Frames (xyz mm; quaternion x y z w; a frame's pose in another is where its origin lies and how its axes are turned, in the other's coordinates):
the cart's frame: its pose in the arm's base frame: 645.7 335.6 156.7 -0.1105 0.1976 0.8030 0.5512
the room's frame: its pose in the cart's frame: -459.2 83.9 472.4 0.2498 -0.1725 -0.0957 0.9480
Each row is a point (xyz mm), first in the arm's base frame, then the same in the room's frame.
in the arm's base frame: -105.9 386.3 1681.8
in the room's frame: 169.8 1235.1 263.7
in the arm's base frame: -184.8 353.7 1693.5
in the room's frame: 142.1 1304.8 221.3
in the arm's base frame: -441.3 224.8 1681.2
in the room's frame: 37.8 1501.2 39.4
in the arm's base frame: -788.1 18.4 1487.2
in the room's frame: -105.3 1662.0 -353.2
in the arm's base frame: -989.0 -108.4 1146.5
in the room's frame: -157.3 1621.4 -763.3
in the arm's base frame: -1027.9 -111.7 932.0
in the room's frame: -121.8 1527.5 -956.8
